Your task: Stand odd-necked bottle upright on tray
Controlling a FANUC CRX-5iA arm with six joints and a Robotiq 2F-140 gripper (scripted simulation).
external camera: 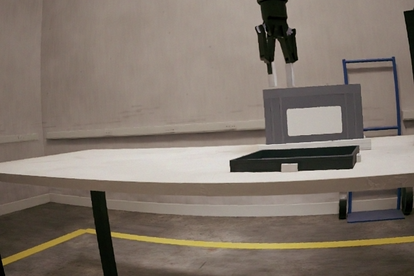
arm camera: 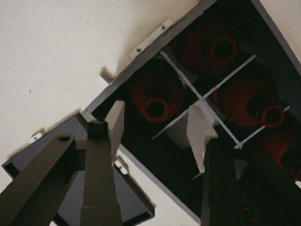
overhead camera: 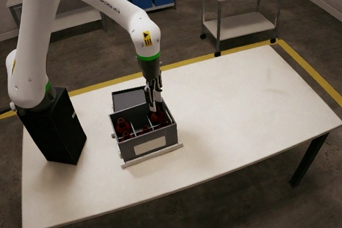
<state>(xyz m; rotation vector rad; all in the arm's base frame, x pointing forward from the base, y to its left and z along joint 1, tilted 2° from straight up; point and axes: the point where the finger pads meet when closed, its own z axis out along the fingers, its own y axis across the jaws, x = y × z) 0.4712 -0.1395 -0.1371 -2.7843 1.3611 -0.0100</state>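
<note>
Right now my hand is 90 mm past the crate, 30 mm to the left of it and 130 mm above it. Also, from my hand: dark tray 30 mm behind, 250 mm to the left, 200 mm below; then bottle 180 mm behind, 30 mm to the left, 130 mm below.
</note>
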